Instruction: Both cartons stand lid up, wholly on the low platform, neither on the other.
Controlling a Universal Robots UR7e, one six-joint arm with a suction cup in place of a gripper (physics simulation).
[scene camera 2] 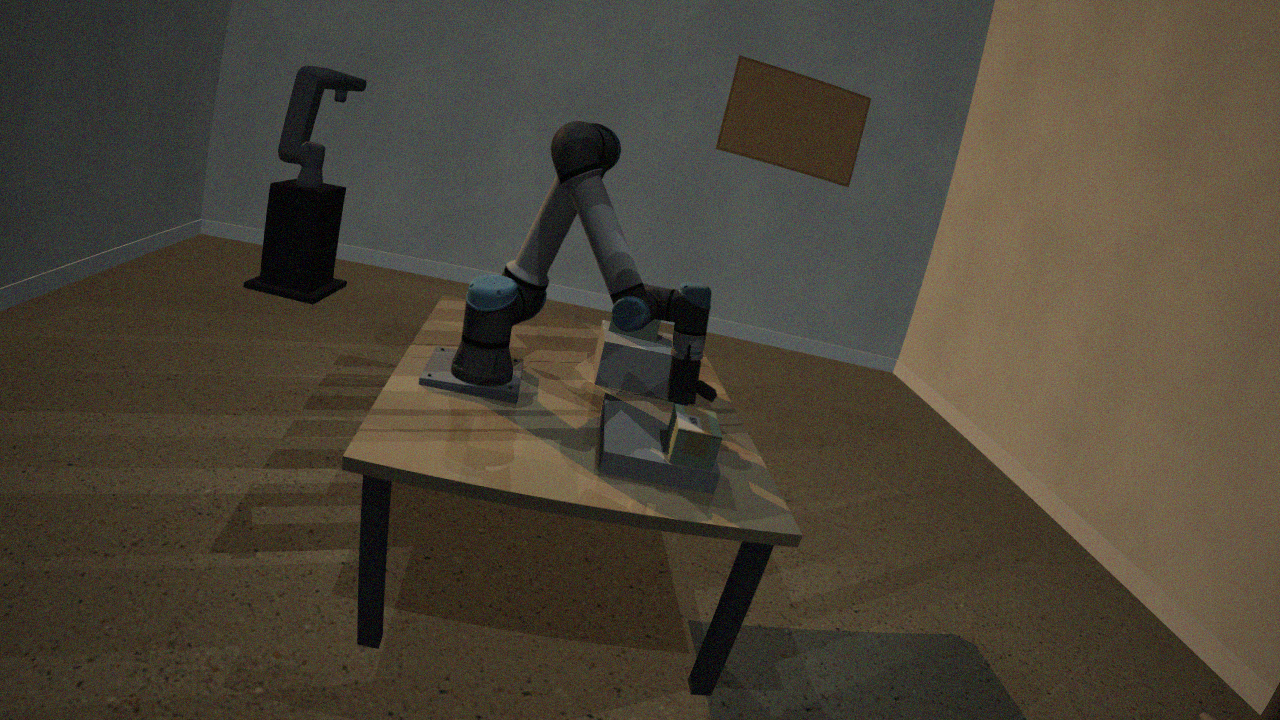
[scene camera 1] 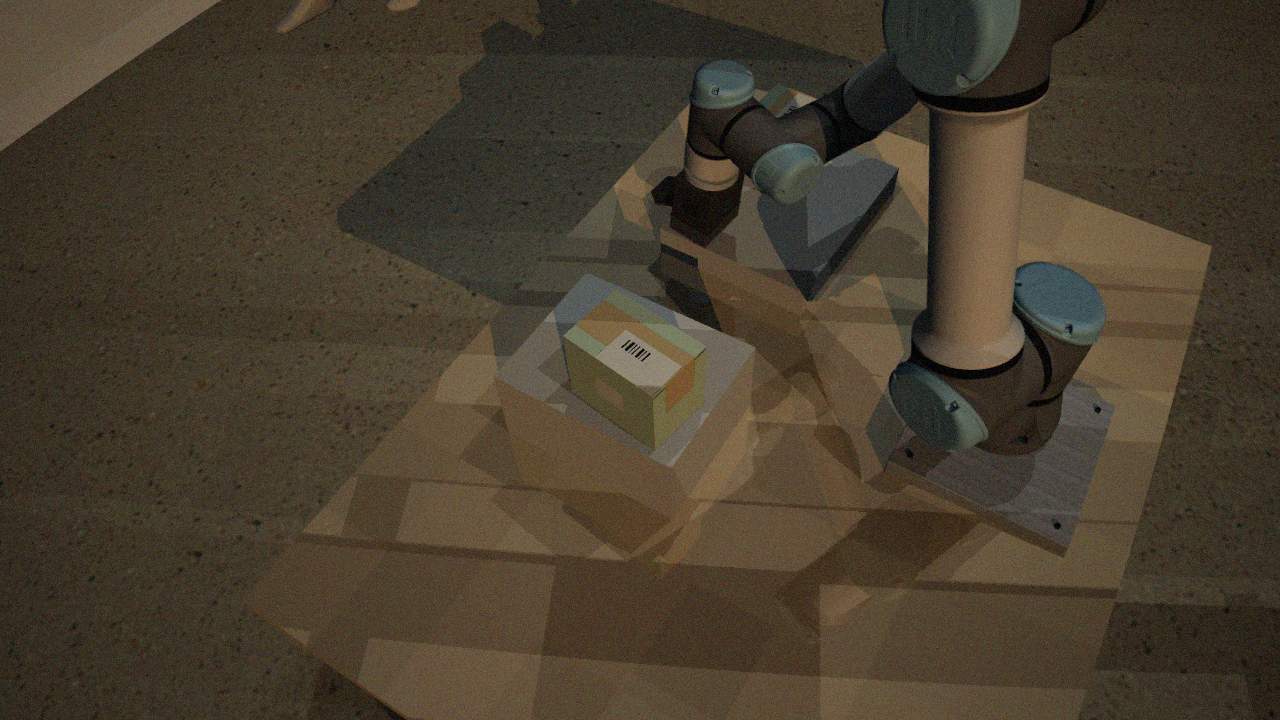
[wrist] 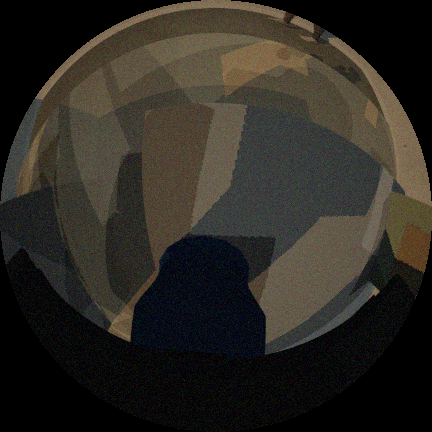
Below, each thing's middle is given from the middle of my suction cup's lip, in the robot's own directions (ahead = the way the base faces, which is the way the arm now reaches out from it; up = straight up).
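Low grey platform (scene camera 1: 785, 254): 3 cm below my suction cup, 15 cm to the right of it, 5 cm behind it.
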